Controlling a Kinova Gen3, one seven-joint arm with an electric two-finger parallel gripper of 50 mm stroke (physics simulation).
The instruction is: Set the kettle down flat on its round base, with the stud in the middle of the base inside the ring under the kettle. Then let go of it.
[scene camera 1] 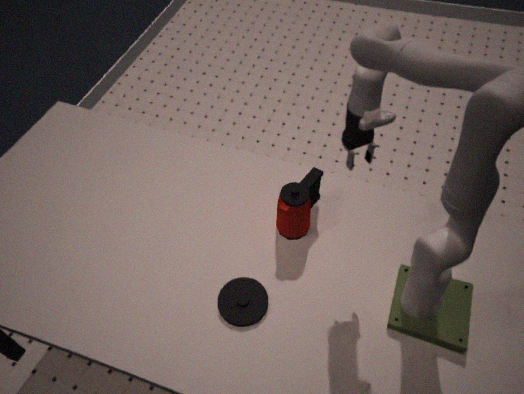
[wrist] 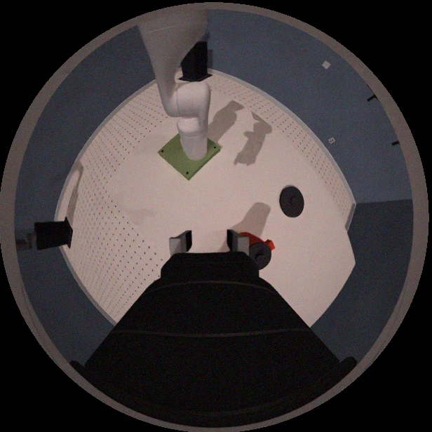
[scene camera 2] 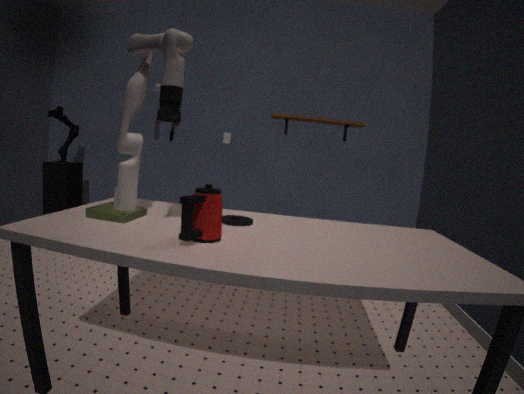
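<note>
The red kettle (scene camera 1: 293, 220) (scene camera 2: 212, 217) (wrist: 259, 255) with a black lid stands upright on the table, apart from the round base. Its black handle (scene camera 1: 315, 184) (scene camera 2: 188, 220) points to the table's far edge in the first scene view; in the wrist view my gripper covers part of the kettle. The ring under it is hidden. The flat dark round base (scene camera 1: 243, 301) (scene camera 2: 238, 220) (wrist: 291, 201) lies on the table with a small stud in its middle. My gripper (scene camera 1: 359, 163) (scene camera 2: 164, 138) (wrist: 209, 237) is open and empty, pointing down, high above the table and to the handle side of the kettle.
The arm stands on a green plate (scene camera 1: 455, 320) (scene camera 2: 107, 212) (wrist: 175, 160) on the white table (scene camera 1: 125, 225) (scene camera 2: 325, 250). A dark small arm (scene camera 2: 67, 132) stands on a black pedestal (scene camera 2: 63, 185) behind the table. A wooden shelf (scene camera 2: 317, 119) is on the wall.
</note>
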